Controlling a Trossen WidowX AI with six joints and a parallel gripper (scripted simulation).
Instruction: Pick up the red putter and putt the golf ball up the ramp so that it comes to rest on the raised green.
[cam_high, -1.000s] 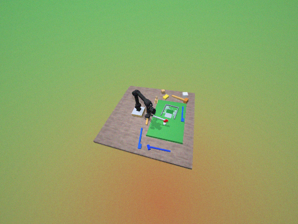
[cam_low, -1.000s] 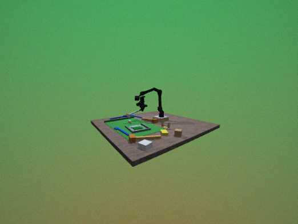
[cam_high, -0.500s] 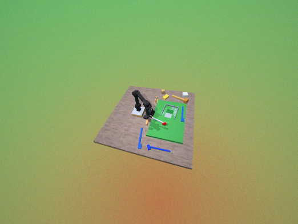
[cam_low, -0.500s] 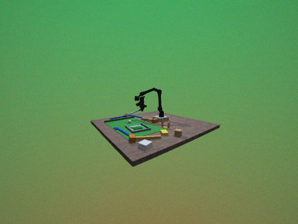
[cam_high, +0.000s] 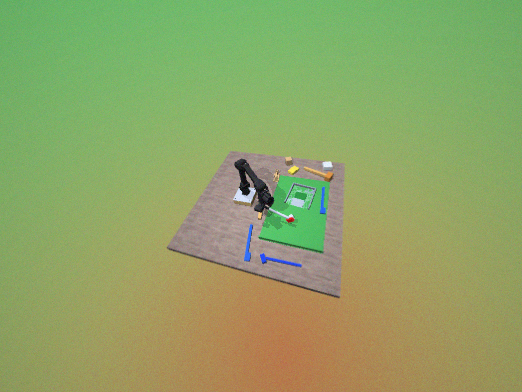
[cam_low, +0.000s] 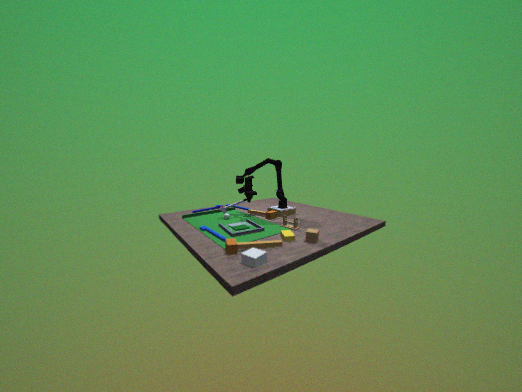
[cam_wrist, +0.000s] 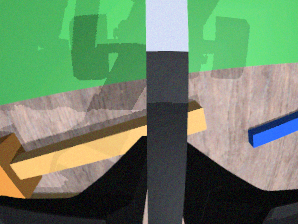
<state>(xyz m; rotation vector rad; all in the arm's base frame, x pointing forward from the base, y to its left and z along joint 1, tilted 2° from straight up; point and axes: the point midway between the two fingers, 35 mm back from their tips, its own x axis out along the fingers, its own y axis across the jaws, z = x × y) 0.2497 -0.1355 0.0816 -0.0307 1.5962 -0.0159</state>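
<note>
Now: the red putter 12 cm ahead of my gripper tip and 1 cm to the left of it. Round my gripper tip: green mat: 23 cm ahead, 18 cm to the left, 10 cm below; white golf ball: 22 cm ahead, 6 cm to the left, 8 cm below.
</note>
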